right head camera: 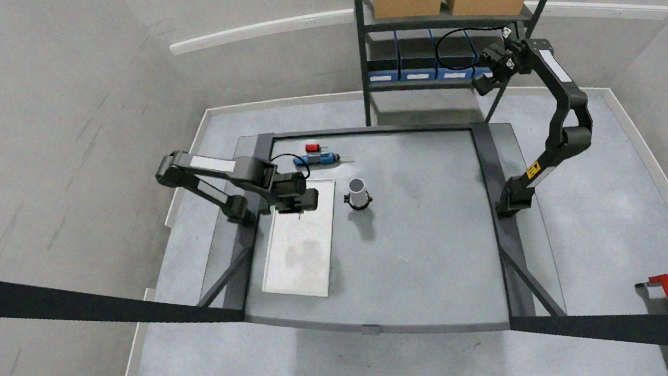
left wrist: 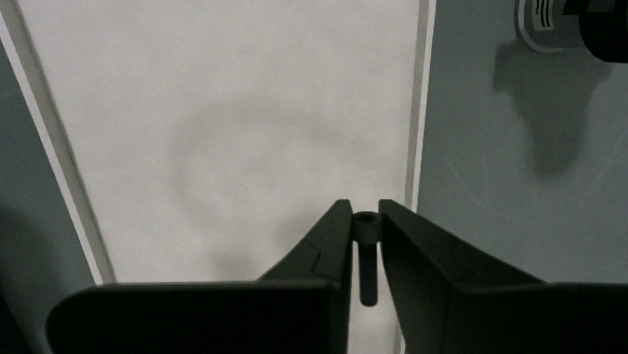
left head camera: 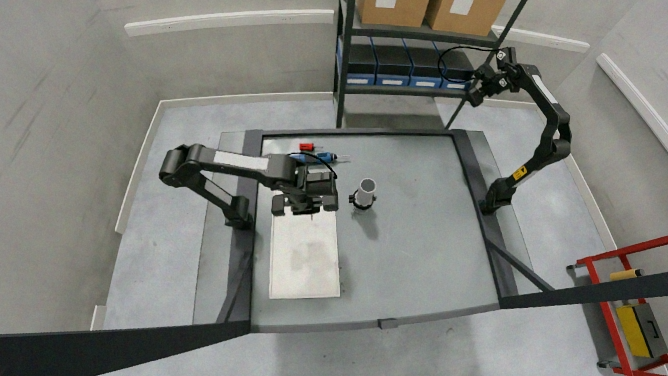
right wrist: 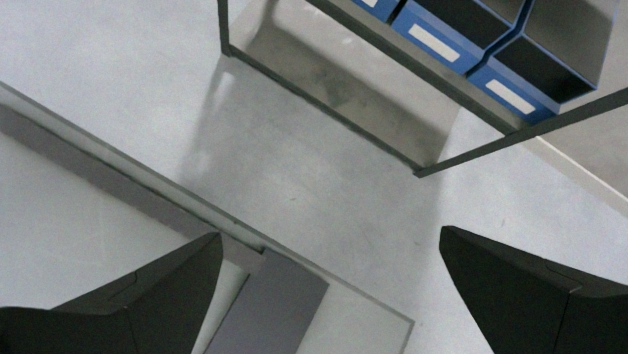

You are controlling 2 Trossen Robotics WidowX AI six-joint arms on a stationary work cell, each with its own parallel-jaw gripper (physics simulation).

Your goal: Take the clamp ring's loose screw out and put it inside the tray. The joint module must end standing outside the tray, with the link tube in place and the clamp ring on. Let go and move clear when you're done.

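Frame: origin at the left arm's base, x ahead, y left, z up, level; millimetres.
Seen in the pictures: left gripper, fingertip midpoint: (right head camera: 301, 212) (left wrist: 363, 212) (left head camera: 312, 213); right gripper, fingertip midpoint: (right head camera: 486, 81) (right wrist: 331, 240); left arm's base at its link origin: (right head camera: 246, 218) (left head camera: 242, 221); right arm's base at its link origin: (right head camera: 505, 210) (left head camera: 487, 207).
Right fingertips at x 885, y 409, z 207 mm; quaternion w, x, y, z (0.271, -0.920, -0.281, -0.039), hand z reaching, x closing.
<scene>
Pixels of each thing's top centre, then the offset from my right fingertips to it. "spot": a spot on its surface instead.
- dark-looking screw at its top centre: (left wrist: 373, 271) dx -640, dy -437, dz -92 mm
- tray at its top centre: (left wrist: 261, 189) (left head camera: 303, 233) (right head camera: 299, 232) dx -670, dy -457, dz -210 mm
- joint module at a spot on its surface: (left wrist: 542, 15) spot: dx -491, dy -366, dz -207 mm
- black clamp ring at its top centre: (right head camera: 357, 197) (left head camera: 363, 197) dx -466, dy -357, dz -155 mm
- grey link tube at its top centre: (right head camera: 356, 185) (left head camera: 368, 185) dx -464, dy -357, dz -66 mm
- blue screwdriver-like tool at its top centre: (left head camera: 319, 155) (right head camera: 321, 155) dx -607, dy -161, dz -185 mm
My left gripper (left head camera: 309, 210) (right head camera: 298, 210) (left wrist: 363, 212) is shut on the dark-looking screw (left wrist: 368, 275), its shank pointing down, above the tray (left head camera: 305, 285) (right head camera: 297, 285) (left wrist: 421, 100), near its right wall in the left wrist view. The joint module (left wrist: 542, 15) stands upright on the table right of the tray. The black clamp ring (left head camera: 362, 207) (right head camera: 359, 207) (left wrist: 602, 42) is around it, and the grey link tube (left head camera: 366, 194) (right head camera: 357, 194) rises from it. My right gripper (left head camera: 477, 90) (right head camera: 485, 80) (right wrist: 331, 240) is open and empty, high beyond the table's back right corner.
A blue screwdriver-like tool (left head camera: 325, 157) (right head camera: 320, 158) and a red-handled one (left head camera: 306, 147) (right head camera: 312, 148) lie behind the tray. A shelf unit (left head camera: 345, 65) (right head camera: 363, 65) (right wrist: 350, 123) with blue bins stands behind the table. A red cart (left head camera: 607, 310) stands at the right.
</scene>
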